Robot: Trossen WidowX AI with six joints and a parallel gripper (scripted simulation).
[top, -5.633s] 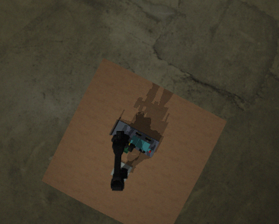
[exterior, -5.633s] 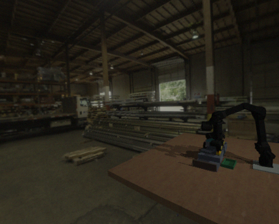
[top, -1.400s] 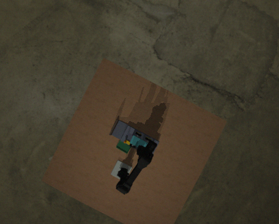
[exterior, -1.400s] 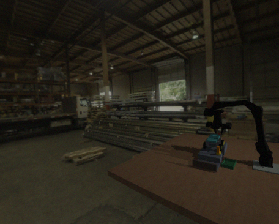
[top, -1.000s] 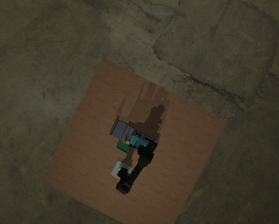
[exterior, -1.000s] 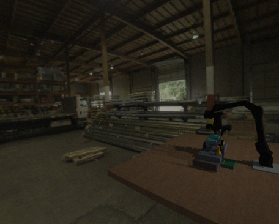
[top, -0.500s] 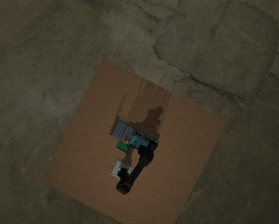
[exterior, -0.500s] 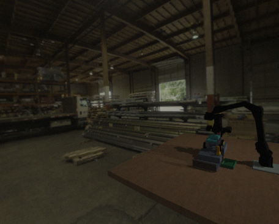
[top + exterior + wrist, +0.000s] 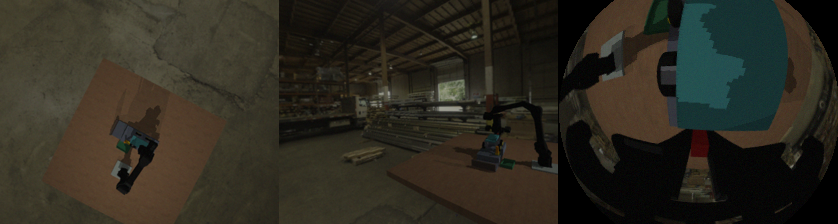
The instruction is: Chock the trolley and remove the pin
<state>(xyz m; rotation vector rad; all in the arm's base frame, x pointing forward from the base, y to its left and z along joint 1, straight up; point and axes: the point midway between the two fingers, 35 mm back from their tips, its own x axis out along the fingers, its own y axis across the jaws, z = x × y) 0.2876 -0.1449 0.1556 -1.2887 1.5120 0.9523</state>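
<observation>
Now: the green tray 23 cm to the left of my gripper tip, 14 cm below it and 7 cm behind it. Also, from my gripper tip: red-headed stop pin (right at my gripper tip); grey ramp (11 cm to the left, 8 cm below, 4 cm ahead); teal trolley (10 cm to the left, 4 cm ahead, 2 cm below).
</observation>
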